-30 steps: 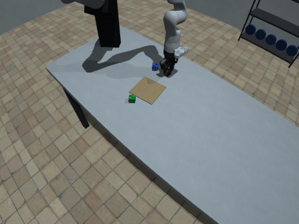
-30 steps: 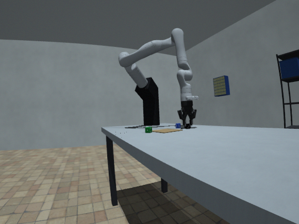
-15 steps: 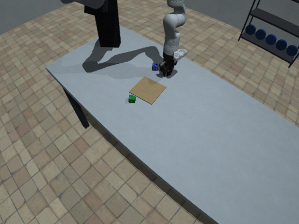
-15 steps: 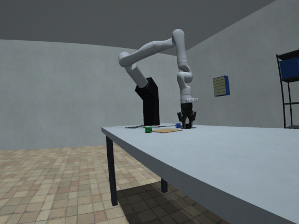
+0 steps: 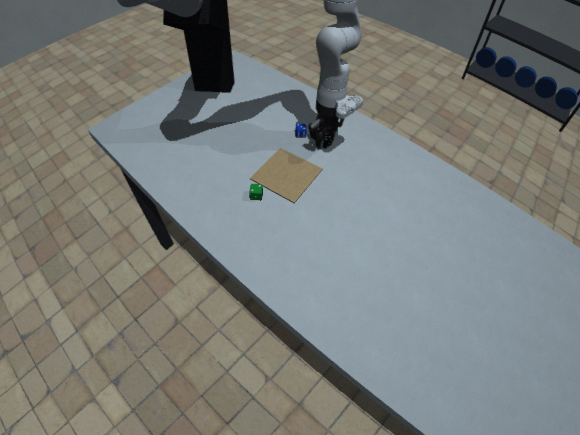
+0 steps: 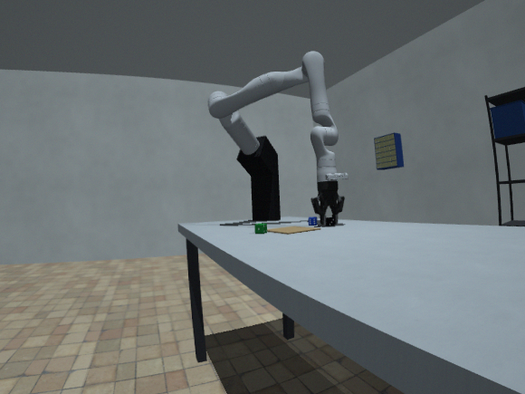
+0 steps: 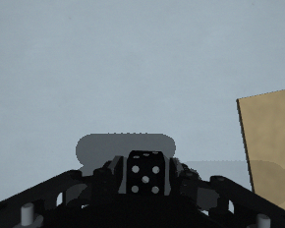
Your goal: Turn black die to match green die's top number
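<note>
The black die is right at my hand. Round my hand: tan mat (5 cm behind, 15 cm to the right, 2 cm below); then blue die (8 cm behind, 1 cm to the left); then green die (9 cm behind, 25 cm to the right).
</note>
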